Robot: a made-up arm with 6 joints.
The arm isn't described. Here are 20 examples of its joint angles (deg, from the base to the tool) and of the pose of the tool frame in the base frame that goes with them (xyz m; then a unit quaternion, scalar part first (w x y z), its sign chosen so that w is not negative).
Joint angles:
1: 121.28 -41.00 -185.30 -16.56 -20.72 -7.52
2: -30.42 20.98 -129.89 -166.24 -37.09 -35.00
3: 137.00 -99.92 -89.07 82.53 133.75 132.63
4: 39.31 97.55 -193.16 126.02 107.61 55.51
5: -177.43 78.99 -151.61 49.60 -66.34 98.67
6: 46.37 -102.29 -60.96 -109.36 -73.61 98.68
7: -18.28 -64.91 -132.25 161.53 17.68 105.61
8: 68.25 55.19 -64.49 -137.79 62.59 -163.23
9: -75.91 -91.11 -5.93 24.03 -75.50 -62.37
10: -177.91 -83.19 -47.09 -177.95 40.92 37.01
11: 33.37 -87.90 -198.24 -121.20 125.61 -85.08
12: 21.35 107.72 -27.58 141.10 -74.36 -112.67
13: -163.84 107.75 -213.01 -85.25 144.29 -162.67
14: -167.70 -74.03 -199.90 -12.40 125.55 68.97
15: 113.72 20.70 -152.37 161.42 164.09 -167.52
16: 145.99 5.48 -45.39 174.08 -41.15 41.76
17: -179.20 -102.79 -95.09 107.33 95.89 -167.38
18: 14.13 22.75 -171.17 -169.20 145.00 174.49
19: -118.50 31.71 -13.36 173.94 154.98 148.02
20: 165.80 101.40 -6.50 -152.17 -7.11 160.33
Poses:
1: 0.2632 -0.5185 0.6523 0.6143 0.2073 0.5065 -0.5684
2: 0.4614 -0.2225 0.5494 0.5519 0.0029 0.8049 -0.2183
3: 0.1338 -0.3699 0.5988 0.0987 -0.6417 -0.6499 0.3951
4: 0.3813 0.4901 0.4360 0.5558 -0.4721 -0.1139 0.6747
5: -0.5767 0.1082 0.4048 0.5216 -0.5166 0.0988 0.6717
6: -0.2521 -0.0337 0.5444 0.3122 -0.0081 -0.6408 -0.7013
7: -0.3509 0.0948 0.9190 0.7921 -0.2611 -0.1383 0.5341
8: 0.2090 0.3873 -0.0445 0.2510 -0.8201 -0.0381 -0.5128
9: -0.0745 0.0182 0.6016 0.8982 0.0391 -0.2106 0.3839
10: -0.0849 -0.0028 0.7681 0.3454 0.0694 -0.0351 -0.9352
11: -0.3455 -0.4134 0.1131 0.1311 -0.7160 0.3298 -0.6012
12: 0.0102 -0.1092 0.2010 0.6308 0.3215 0.2249 -0.6695
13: -0.4973 0.0369 0.3116 0.6035 -0.6896 0.3933 -0.0751
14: 0.5396 0.1575 0.5039 0.7021 -0.2180 -0.1902 0.6506
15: -0.1032 0.1185 0.8234 0.4883 0.6501 0.5477 -0.1972
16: -0.1685 0.1359 0.2147 0.0342 -0.8122 0.5822 -0.0085
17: 0.4966 -0.1398 0.6558 0.4909 0.4404 0.6327 -0.4059
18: 0.0782 -0.0139 0.8732 0.0439 0.8040 0.2346 -0.5447
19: -0.1371 -0.2884 0.1987 0.8839 0.2708 -0.2506 0.2874
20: 0.1831 -0.1084 0.2912 0.7702 0.1440 0.6184 -0.0602
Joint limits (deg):
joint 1: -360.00..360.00
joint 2: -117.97..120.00
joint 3: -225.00..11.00
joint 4: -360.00..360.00
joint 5: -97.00..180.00
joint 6: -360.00..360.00
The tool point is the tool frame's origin. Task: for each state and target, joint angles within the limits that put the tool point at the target. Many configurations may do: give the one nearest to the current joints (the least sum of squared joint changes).
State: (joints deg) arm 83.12 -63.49 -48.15 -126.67 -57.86 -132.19
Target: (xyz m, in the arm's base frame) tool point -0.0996 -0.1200 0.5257
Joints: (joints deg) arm 102.00 -89.62 -55.07 -129.08 -81.71 -132.19
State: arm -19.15 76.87 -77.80 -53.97 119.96 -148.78
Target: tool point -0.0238 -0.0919 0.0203
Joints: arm -21.67 88.09 -57.74 -31.40 122.48 -148.78
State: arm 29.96 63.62 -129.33 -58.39 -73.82 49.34
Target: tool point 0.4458 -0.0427 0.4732
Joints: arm -21.74 48.56 -120.57 -78.00 -97.00 49.34
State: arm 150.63 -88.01 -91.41 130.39 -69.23 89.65
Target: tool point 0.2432 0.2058 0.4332
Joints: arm 198.47 -117.97 -79.81 125.47 -88.94 89.65
